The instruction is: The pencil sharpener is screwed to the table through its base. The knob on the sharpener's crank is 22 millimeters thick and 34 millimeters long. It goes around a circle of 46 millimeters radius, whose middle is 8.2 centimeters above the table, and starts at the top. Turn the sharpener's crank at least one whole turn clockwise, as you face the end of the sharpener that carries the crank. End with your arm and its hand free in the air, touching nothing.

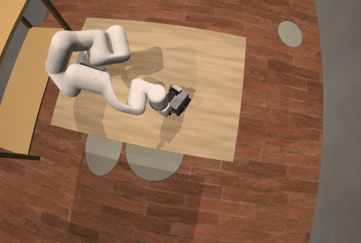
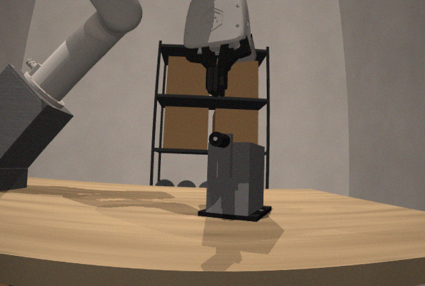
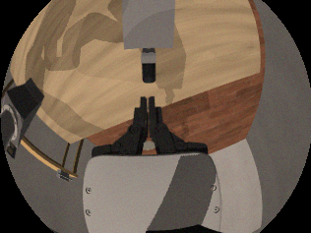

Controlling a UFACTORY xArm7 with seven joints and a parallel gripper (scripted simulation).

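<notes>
The black crank knob lies 10 mm ahead of my hand, 10 mm to the left of it and 90 mm below it.
</notes>
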